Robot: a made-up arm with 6 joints. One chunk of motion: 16 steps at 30 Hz.
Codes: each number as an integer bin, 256 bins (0 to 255) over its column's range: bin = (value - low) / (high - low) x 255, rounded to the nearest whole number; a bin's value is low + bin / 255 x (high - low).
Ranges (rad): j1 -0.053..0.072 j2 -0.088..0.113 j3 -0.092..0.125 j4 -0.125..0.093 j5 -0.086..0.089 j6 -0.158..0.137
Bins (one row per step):
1: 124 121 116 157 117 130
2: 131 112 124 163 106 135
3: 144 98 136 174 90 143
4: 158 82 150 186 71 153
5: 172 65 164 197 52 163
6: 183 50 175 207 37 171
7: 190 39 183 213 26 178
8: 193 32 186 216 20 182
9: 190 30 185 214 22 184
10: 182 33 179 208 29 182
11: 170 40 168 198 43 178
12: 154 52 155 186 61 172
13: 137 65 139 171 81 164
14: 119 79 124 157 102 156
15: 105 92 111 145 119 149
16: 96 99 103 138 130 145
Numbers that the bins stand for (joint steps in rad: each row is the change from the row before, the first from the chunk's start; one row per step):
1: 0.00778 0.00738 0.00671 0.00922 -0.00571 -0.00761
2: 0.01122 0.00028 0.01352 0.01435 -0.01325 -0.00182
3: 0.01759 -0.01075 0.02373 0.02375 -0.02424 0.00743
4: 0.02445 -0.02336 0.03565 0.03401 -0.03727 0.01900
5: 0.03131 -0.03676 0.04756 0.04342 -0.05031 0.03057
6: 0.03671 -0.04859 0.05692 0.05196 -0.06061 0.03982
7: 0.04014 -0.05726 0.06373 0.05709 -0.06816 0.04792
8: 0.04161 -0.06278 0.06628 0.05966 -0.07227 0.05255
9: 0.04014 -0.06435 0.06543 0.05795 -0.07090 0.05486
10: 0.03622 -0.06199 0.06033 0.05282 -0.06610 0.05255
11: 0.03033 -0.05647 0.05096 0.04427 -0.05649 0.04792
12: 0.02249 -0.04701 0.03990 0.03401 -0.04414 0.04098
13: 0.01416 -0.03676 0.02629 0.02119 -0.03041 0.03173
14: 0.00533 -0.02573 0.01352 0.00922 -0.01600 0.02247
15: -0.00153 -0.01548 0.00246 -0.00104 -0.00433 0.01437
16: -0.00594 -0.00996 -0.00435 -0.00702 0.00322 0.00975

